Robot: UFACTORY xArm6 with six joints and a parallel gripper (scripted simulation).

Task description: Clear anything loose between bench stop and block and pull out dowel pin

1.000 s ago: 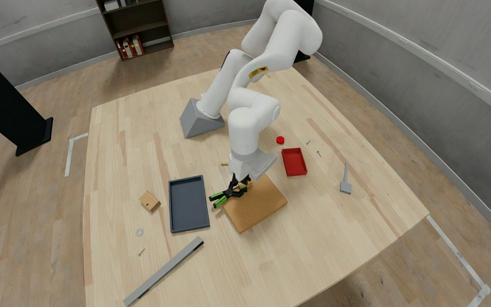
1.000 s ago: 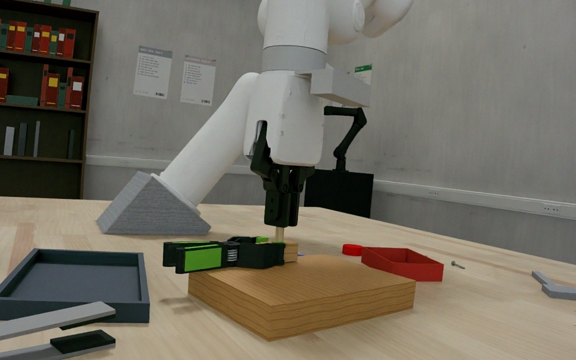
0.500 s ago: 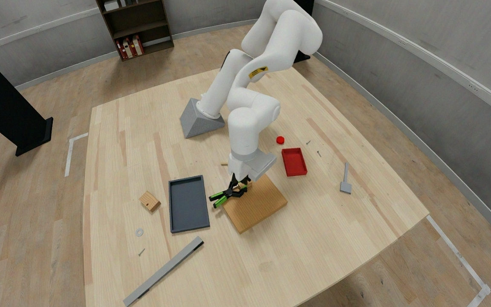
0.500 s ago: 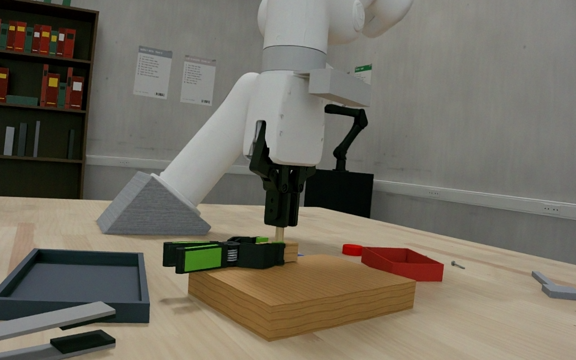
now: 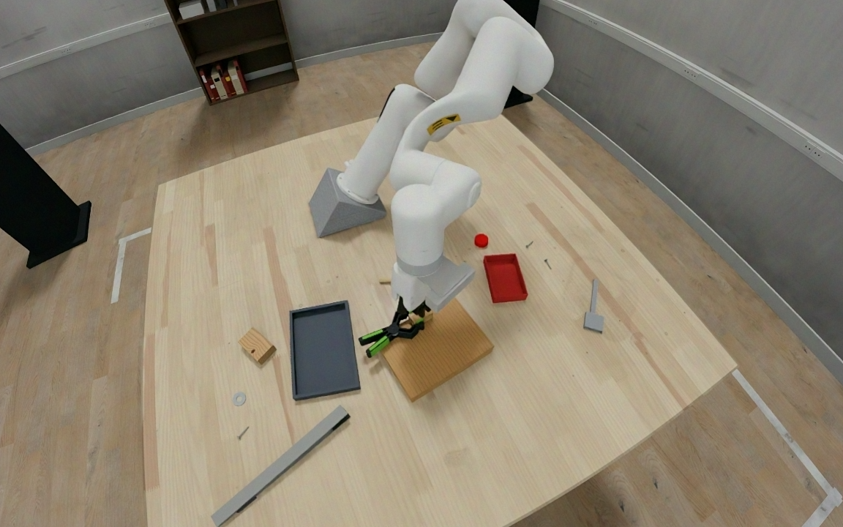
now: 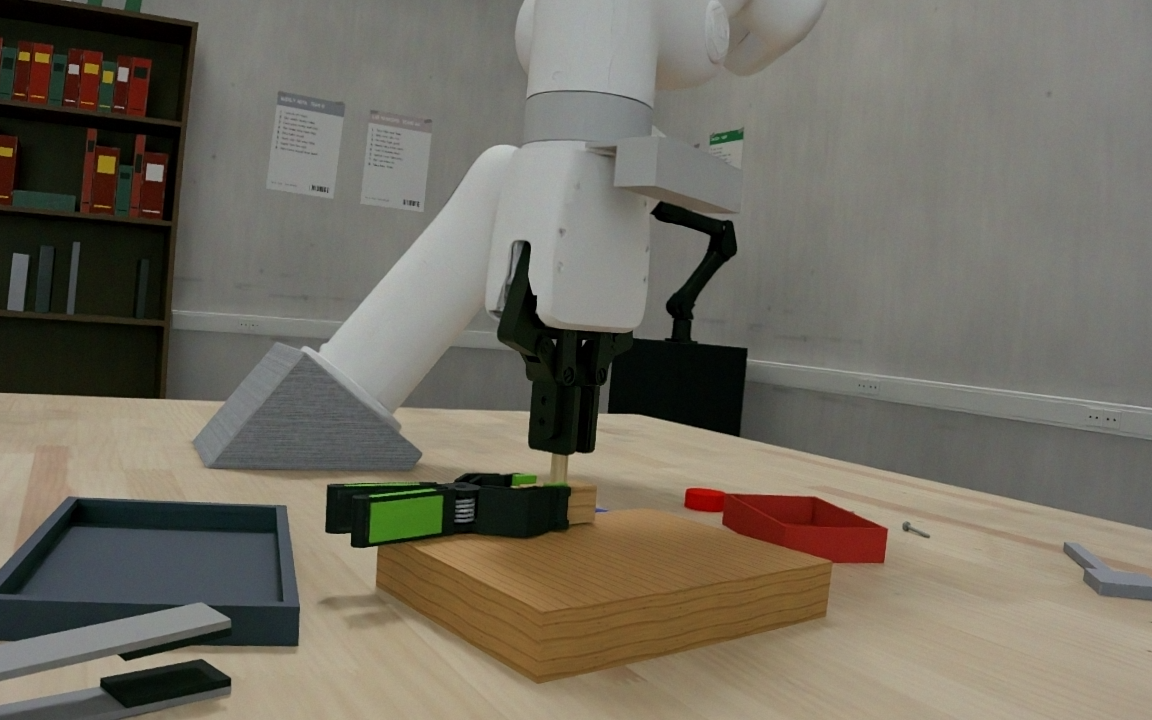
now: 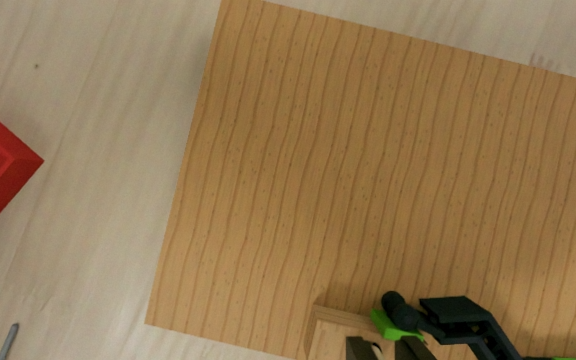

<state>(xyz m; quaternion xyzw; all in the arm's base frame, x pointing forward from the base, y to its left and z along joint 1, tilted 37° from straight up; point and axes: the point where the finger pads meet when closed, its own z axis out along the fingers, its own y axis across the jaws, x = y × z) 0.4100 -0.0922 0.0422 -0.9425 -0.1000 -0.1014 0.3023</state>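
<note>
Right now the dowel pin is 20 mm below my hand. From my hand the other things lie so: loose dowel (130 mm behind, 90 mm below, 10 mm to the left); then bench board (70 mm below, 60 mm ahead, 10 mm to the right); then small wooden block (50 mm below).
</note>
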